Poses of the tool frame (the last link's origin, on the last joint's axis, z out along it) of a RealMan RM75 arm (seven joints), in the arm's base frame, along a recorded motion.
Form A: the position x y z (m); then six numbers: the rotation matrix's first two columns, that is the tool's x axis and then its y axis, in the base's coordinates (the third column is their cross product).
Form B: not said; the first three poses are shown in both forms.
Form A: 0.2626 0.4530 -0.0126 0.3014 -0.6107 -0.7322 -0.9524 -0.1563 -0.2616
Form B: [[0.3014 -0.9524 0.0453], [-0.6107 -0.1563 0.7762], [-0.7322 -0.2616 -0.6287]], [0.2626 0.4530 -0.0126]
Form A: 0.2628 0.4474 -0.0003 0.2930 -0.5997 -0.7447 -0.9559 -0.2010 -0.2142
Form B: [[0.2930 -0.9559 -0.0212], [-0.5997 -0.2010 0.7746], [-0.7447 -0.2142 -0.6321]], [0.2628 0.4474 -0.0003]
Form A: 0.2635 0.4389 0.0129 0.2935 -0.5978 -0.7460 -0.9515 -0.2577 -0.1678
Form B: [[0.2935 -0.9515 -0.0919], [-0.5978 -0.2577 0.7591], [-0.7460 -0.1678 -0.6444]], [0.2635 0.4389 0.0129]
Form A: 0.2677 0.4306 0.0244 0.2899 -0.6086 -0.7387 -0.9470 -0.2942 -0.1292
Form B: [[0.2899 -0.9470 -0.1387], [-0.6086 -0.2942 0.7370], [-0.7387 -0.1292 -0.6616]], [0.2677 0.4306 0.0244]
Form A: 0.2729 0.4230 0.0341 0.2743 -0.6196 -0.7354 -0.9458 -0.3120 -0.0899
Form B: [[0.2743 -0.9458 -0.1737], [-0.6196 -0.3120 0.7202], [-0.7354 -0.0899 -0.6716]], [0.2729 0.4230 0.0341]
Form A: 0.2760 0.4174 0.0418 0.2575 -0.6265 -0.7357 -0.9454 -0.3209 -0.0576
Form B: [[0.2575 -0.9454 -0.2000], [-0.6265 -0.3209 0.7104], [-0.7357 -0.0576 -0.6749]], [0.2760 0.4174 0.0418]
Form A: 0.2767 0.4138 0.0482 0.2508 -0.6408 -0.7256 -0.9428 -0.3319 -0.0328
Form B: [[0.2508 -0.9428 -0.2198], [-0.6408 -0.3319 0.6923], [-0.7256 -0.0328 -0.6874]], [0.2767 0.4138 0.0482]
